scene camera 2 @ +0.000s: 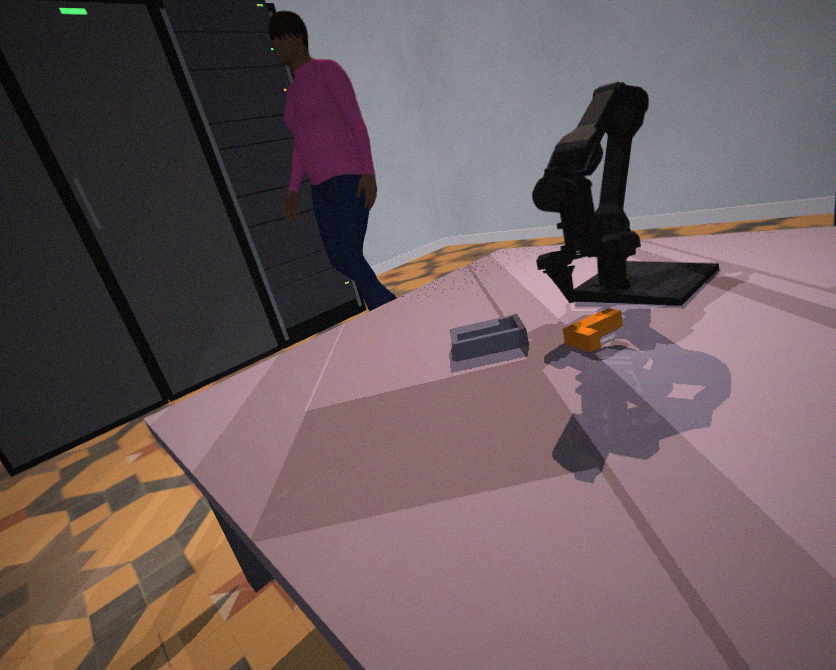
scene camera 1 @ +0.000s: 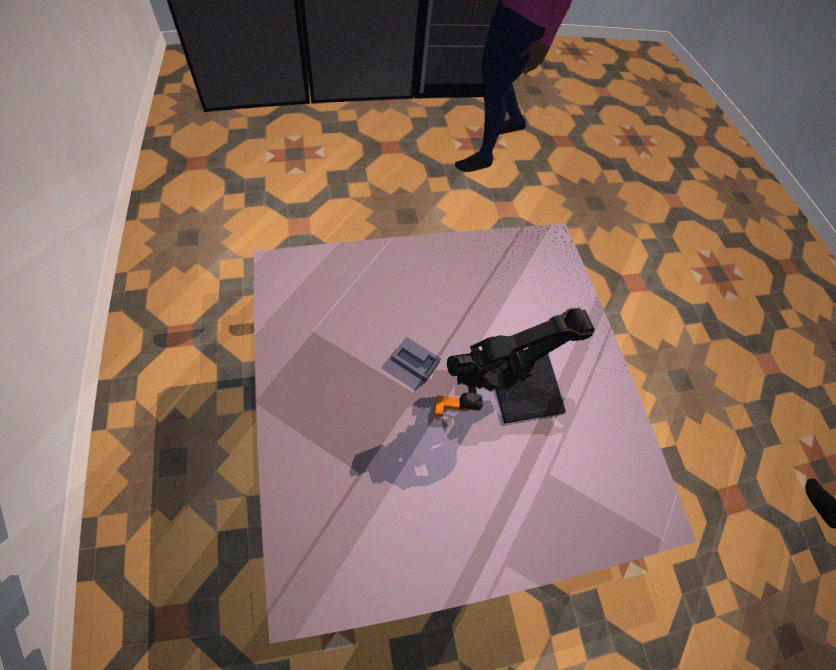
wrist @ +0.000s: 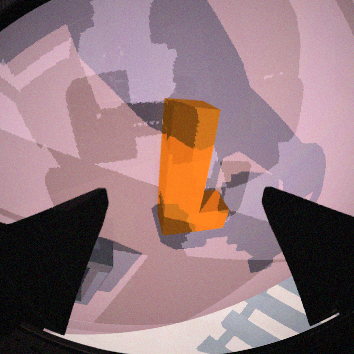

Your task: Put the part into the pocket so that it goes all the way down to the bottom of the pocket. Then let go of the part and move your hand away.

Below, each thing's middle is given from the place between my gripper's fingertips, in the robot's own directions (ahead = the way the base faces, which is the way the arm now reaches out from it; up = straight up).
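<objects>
There's a grey pocket block (scene camera 1: 414, 358) that's 70 mm ahead of my hand, 180 mm to the right of it and 40 mm below it. As for the orange part (scene camera 2: 585, 334), my gripper is 20 mm short of it and 50 mm above it. Going by their middles, the orange part is the nearest to my gripper of the things named here.
</objects>
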